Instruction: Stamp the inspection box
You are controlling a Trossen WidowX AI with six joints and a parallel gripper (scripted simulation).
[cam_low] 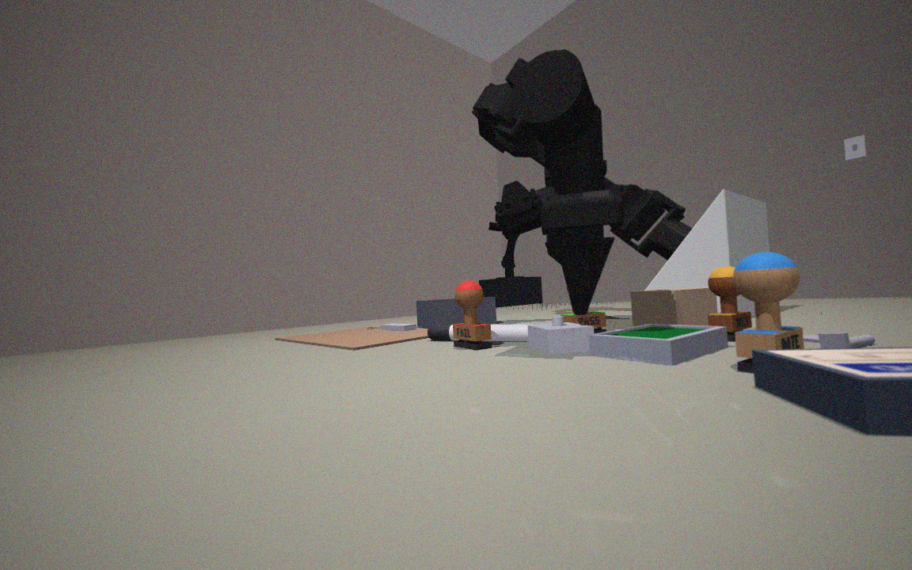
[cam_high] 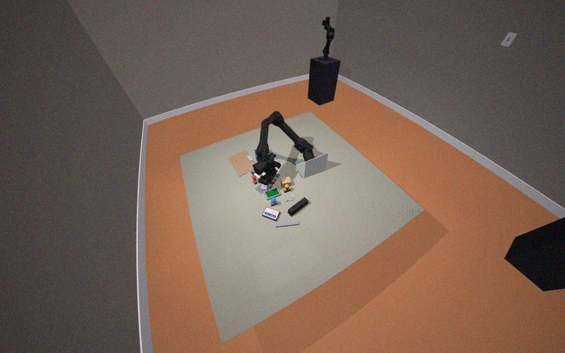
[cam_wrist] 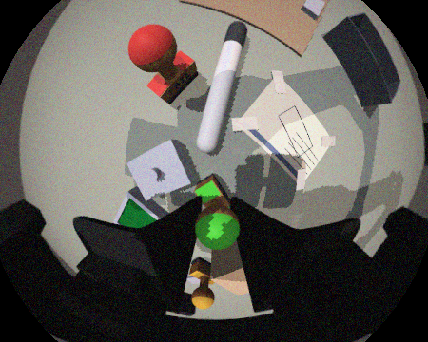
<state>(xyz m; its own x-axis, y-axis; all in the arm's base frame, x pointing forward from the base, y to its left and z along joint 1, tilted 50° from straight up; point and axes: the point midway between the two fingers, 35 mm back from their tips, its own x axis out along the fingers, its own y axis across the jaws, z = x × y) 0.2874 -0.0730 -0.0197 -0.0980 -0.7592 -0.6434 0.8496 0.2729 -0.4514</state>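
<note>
Right now the pass stamp is right at my gripper tip. From my gripper tip the other things lie so: wooden block: 8 cm behind, 6 cm to the left; then green ink pad: 8 cm to the left, 4 cm ahead, 2 cm below; then grey block: 6 cm ahead, 1 cm to the left, 1 cm below.
</note>
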